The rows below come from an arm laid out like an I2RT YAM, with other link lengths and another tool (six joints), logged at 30 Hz.
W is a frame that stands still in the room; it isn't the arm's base.
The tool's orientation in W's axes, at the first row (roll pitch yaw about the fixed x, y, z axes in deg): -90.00 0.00 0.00
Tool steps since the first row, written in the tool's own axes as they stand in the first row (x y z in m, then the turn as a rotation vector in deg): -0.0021 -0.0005 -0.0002 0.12 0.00 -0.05; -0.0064 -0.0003 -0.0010 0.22 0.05 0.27; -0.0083 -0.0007 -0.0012 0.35 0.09 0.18; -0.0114 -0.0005 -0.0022 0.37 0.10 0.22; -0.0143 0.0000 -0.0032 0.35 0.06 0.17; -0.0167 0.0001 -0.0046 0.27 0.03 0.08; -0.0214 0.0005 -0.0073 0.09 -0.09 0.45; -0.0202 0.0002 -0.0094 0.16 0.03 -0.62; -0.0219 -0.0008 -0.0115 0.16 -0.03 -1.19; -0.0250 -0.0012 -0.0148 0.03 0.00 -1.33; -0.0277 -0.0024 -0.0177 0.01 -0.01 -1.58; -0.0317 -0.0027 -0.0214 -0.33 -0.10 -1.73
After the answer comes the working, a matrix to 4 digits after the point.
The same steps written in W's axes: -0.0021 -0.0002 0.0005 0.12 -0.05 0.00; -0.0064 -0.0010 0.0003 0.22 0.27 -0.05; -0.0083 -0.0012 0.0007 0.35 0.18 -0.09; -0.0114 -0.0022 0.0005 0.37 0.22 -0.10; -0.0143 -0.0032 0.0000 0.35 0.17 -0.06; -0.0167 -0.0046 -0.0001 0.27 0.08 -0.03; -0.0214 -0.0073 -0.0005 0.09 0.45 0.09; -0.0202 -0.0094 -0.0002 0.16 -0.62 -0.03; -0.0219 -0.0115 0.0008 0.16 -1.19 0.03; -0.0250 -0.0148 0.0012 0.03 -1.33 0.00; -0.0277 -0.0177 0.0024 0.01 -1.58 0.01; -0.0317 -0.0214 0.0027 -0.33 -1.73 0.10
The tool's axes in the first row as the columns of a matrix, in W's axes (rounded; the answer above uses it unrounded):
1.0000 0.0000 0.0000
0.0000 0.0000 1.0000
0.0000 -1.0000 0.0000

